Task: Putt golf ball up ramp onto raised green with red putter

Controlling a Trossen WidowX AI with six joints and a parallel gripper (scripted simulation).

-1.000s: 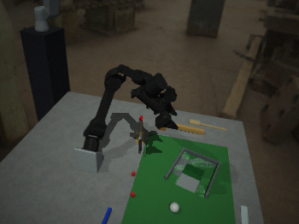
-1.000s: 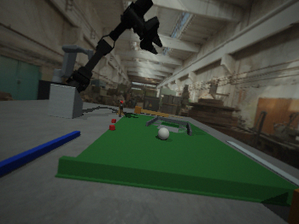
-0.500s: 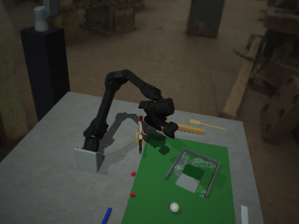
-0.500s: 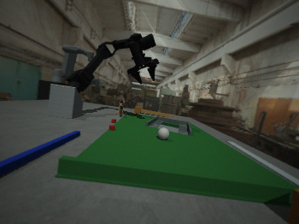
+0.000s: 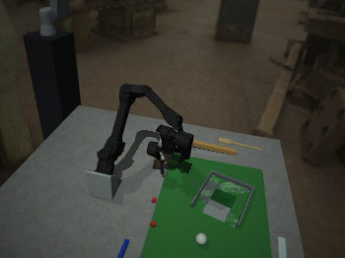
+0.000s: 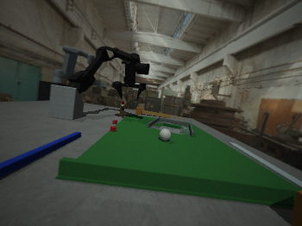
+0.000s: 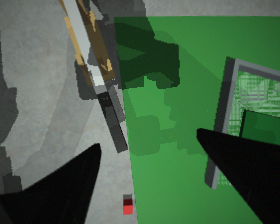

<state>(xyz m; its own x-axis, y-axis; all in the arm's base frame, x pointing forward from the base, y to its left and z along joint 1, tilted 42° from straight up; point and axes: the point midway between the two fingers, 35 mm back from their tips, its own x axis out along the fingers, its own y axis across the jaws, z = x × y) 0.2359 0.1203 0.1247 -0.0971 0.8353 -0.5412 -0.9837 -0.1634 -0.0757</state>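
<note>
Right now the red putter is 11 cm to the left of my gripper tip, 8 cm behind it and 6 cm below it. Also, from my gripper tip: blue bar 52 cm to the right, 10 cm below, 1 cm behind; then white golf ball 26 cm to the right, 23 cm ahead, 9 cm below; then thin wooden stick 43 cm to the left, 25 cm ahead, 11 cm below.
</note>
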